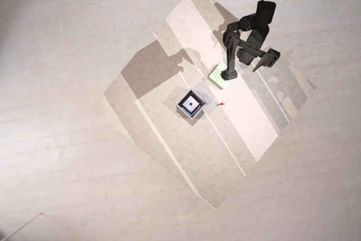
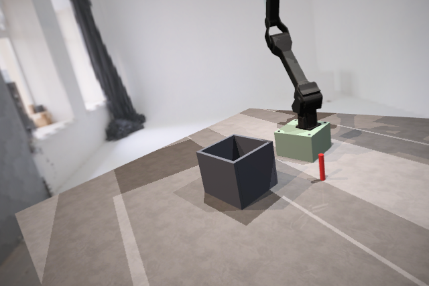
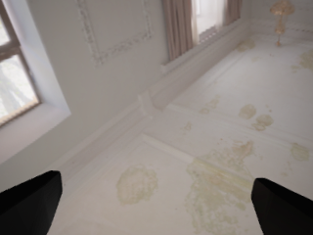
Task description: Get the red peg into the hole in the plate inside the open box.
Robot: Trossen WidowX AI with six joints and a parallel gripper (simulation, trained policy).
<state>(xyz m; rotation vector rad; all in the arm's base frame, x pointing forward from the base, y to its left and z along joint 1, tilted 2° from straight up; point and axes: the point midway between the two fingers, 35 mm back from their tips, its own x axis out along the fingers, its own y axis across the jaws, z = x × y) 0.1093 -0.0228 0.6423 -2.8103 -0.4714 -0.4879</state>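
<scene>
Now: the red peg 71 cm below my gripper tip, 17 cm to the left of it and 1 cm behind it.
</scene>
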